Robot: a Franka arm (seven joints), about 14 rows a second.
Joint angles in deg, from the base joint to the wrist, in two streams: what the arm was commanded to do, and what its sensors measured. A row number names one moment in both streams.
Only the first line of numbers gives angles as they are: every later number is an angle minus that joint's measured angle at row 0.
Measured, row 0:
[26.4 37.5 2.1 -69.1 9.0 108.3 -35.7]
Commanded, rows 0 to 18:
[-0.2 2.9 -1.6 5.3 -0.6 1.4 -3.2]
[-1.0 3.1 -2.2 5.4 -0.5 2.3 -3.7]
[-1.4 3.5 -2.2 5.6 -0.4 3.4 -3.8]
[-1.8 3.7 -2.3 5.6 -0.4 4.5 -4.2]
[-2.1 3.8 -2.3 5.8 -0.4 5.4 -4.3]
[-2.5 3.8 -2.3 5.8 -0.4 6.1 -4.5]
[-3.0 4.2 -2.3 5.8 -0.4 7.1 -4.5]
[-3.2 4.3 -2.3 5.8 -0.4 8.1 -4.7]
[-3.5 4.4 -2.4 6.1 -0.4 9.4 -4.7]
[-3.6 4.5 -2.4 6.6 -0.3 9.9 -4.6]
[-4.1 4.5 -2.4 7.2 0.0 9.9 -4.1]
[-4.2 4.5 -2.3 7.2 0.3 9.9 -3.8]
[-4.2 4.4 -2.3 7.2 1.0 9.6 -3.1]
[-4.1 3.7 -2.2 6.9 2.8 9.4 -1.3]
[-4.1 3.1 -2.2 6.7 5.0 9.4 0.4]
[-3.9 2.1 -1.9 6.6 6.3 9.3 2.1]
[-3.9 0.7 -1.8 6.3 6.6 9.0 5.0]
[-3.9 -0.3 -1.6 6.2 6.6 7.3 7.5]
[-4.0 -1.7 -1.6 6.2 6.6 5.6 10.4]
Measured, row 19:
[-4.0 1.7 -1.7 6.7 5.2 8.9 5.1]
